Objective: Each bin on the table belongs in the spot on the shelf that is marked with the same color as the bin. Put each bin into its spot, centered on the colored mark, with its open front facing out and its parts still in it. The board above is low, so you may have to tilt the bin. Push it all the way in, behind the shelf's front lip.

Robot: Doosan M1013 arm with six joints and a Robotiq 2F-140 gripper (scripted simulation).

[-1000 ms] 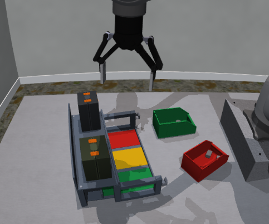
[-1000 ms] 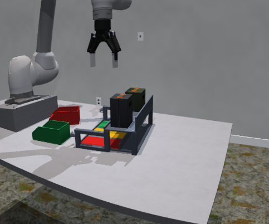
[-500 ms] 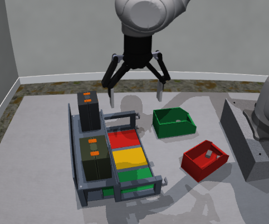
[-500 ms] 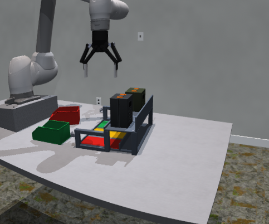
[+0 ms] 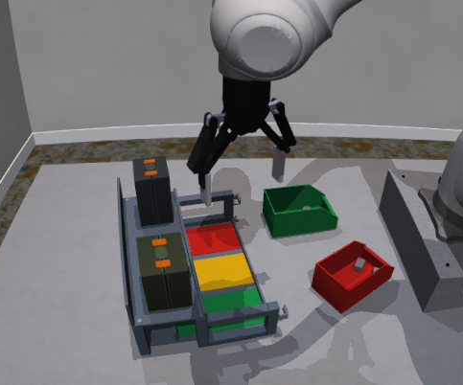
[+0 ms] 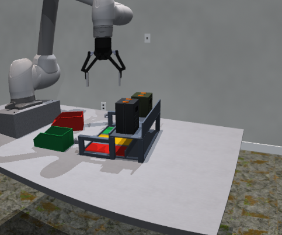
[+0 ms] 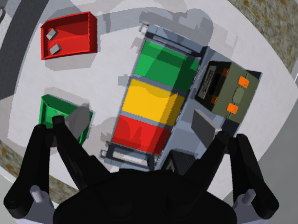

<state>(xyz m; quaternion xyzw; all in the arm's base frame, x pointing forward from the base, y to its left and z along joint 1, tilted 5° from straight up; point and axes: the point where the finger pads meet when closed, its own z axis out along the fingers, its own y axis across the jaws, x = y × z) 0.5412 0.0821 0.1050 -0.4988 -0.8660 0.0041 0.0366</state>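
Right now the red bin is 25 cm behind my hand, 22 cm below it and 1 cm to the left of it. The rest, counted from my hand: green bin 22 cm below, 21 cm to the right, 15 cm behind.
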